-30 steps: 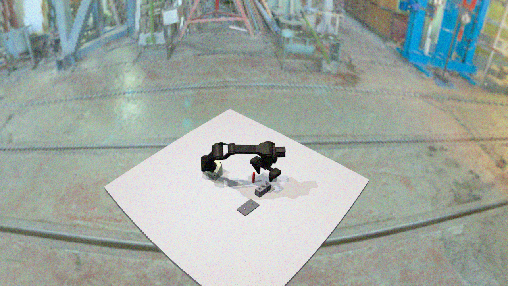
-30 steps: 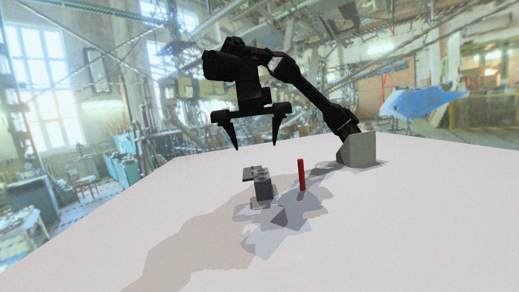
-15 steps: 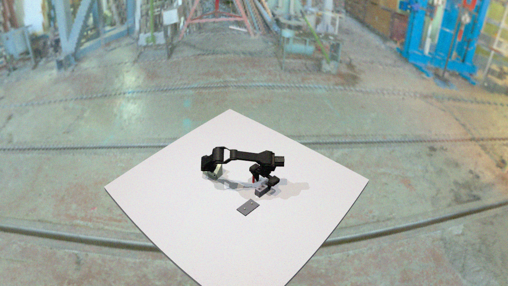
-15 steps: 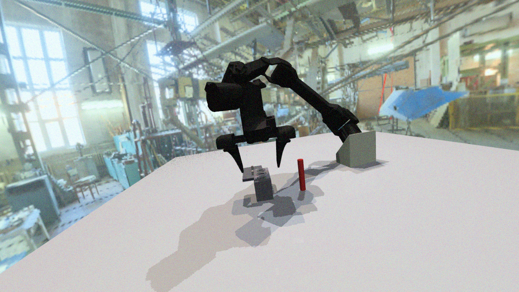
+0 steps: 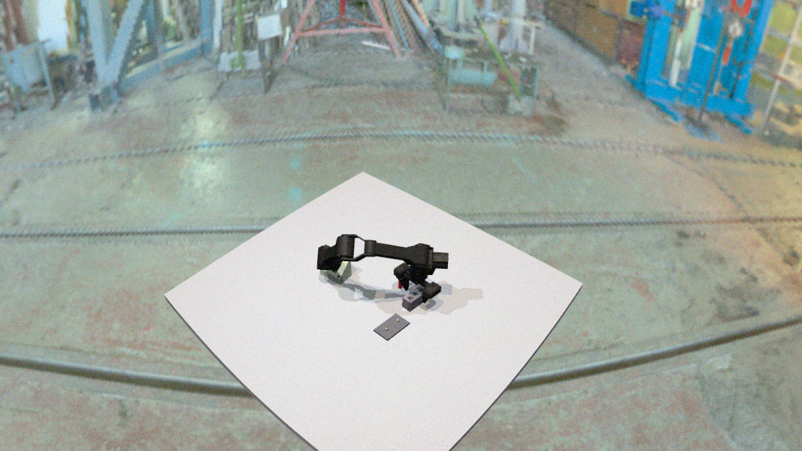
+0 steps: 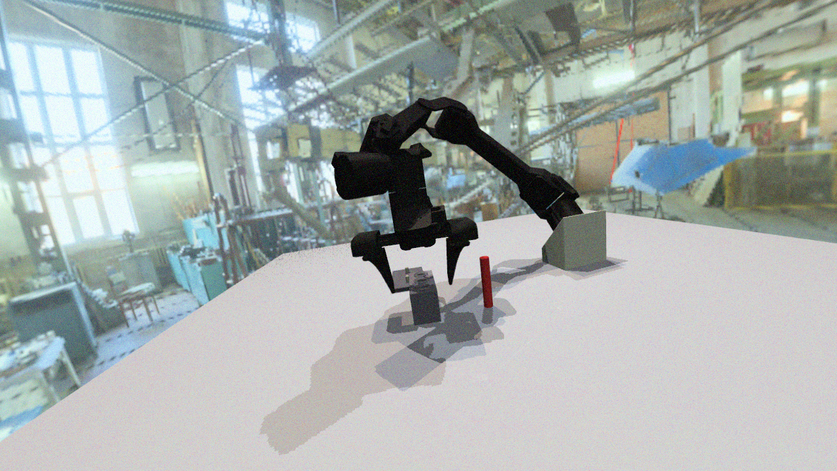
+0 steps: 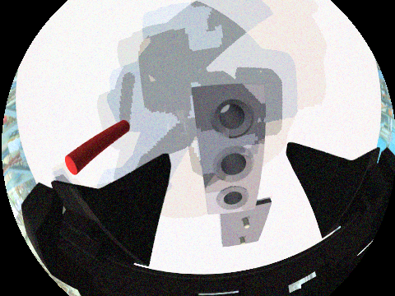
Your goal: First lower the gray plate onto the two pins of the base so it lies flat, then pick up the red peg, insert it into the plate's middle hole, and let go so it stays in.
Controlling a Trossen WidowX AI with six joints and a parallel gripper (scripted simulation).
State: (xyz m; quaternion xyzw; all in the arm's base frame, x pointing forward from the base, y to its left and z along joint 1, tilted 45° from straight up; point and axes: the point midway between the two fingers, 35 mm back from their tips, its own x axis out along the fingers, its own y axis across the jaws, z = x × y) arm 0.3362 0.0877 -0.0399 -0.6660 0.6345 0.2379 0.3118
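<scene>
The gray plate lies right at my gripper tip. Round my gripper tip: red peg 10 cm behind, 3 cm to the left; dark base 2 cm ahead, 16 cm to the right, 3 cm below.
</scene>
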